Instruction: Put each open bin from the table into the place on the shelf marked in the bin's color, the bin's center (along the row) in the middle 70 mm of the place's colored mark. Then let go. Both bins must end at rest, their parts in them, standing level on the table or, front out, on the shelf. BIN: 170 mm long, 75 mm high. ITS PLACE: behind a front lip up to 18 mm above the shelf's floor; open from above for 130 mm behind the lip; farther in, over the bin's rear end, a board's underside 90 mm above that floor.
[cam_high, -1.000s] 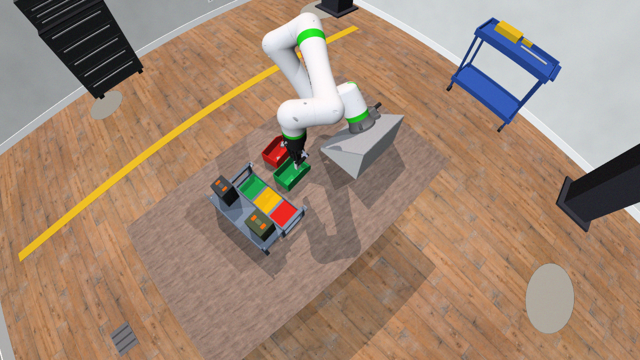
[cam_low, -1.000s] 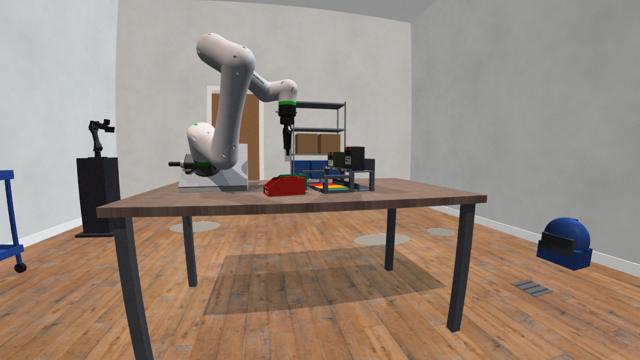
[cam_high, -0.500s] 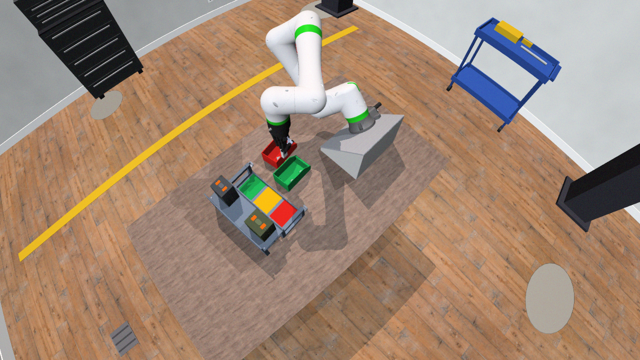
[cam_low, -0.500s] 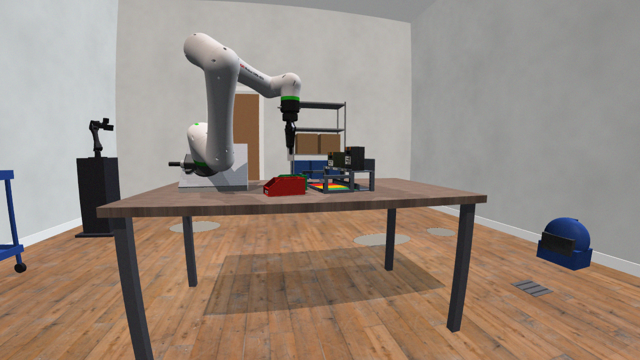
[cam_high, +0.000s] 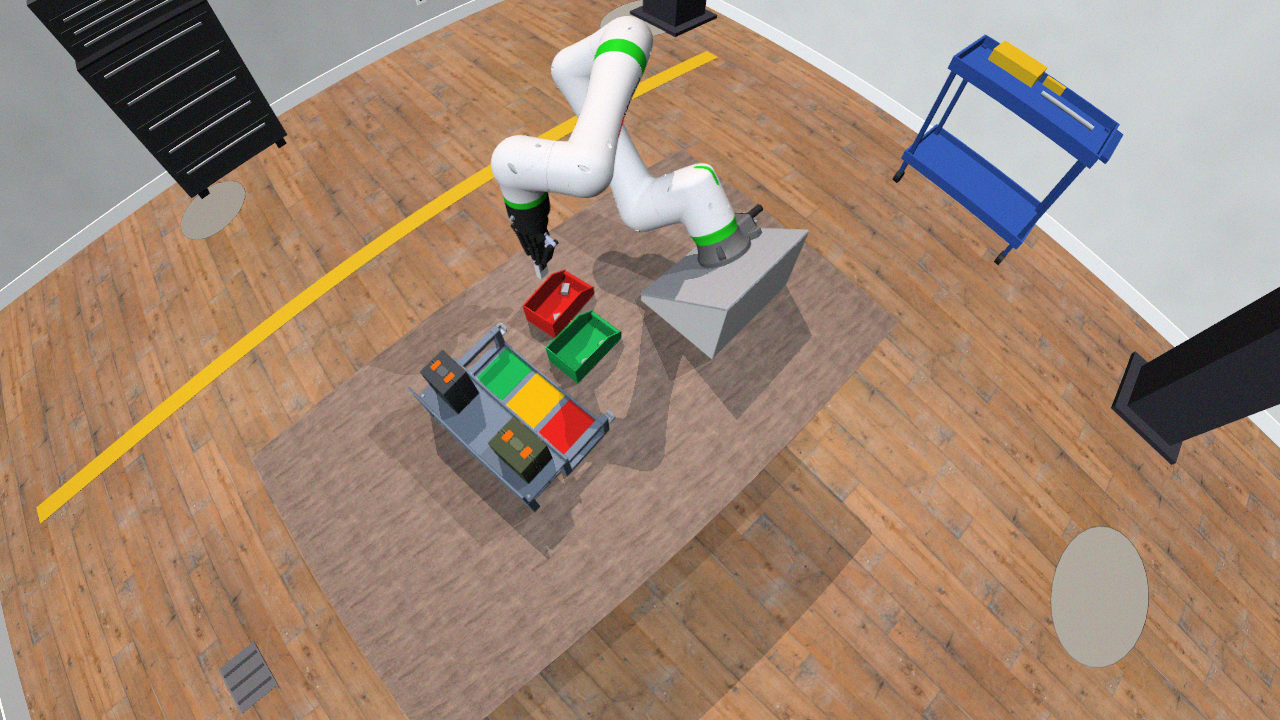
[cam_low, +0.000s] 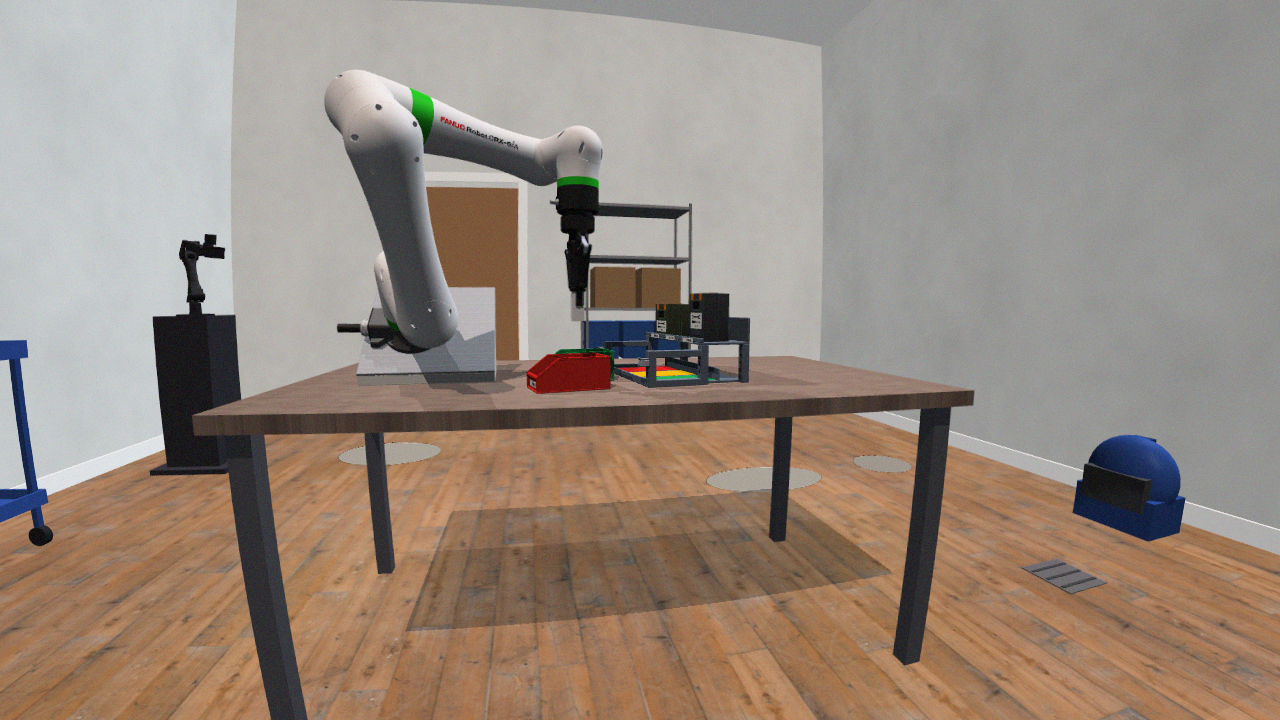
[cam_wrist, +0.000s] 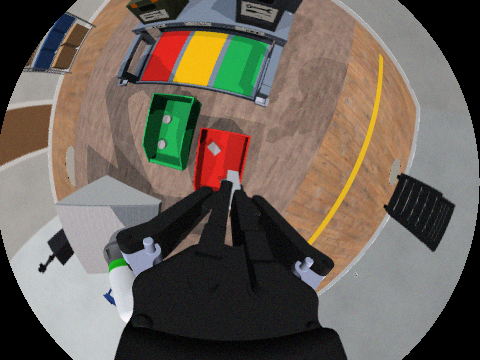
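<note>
The red bin is 20 mm behind my hand, 20 mm to the left of it and 150 mm below it. Round my hand: green bin (20 mm ahead, 160 mm to the left, 150 mm below).
</note>
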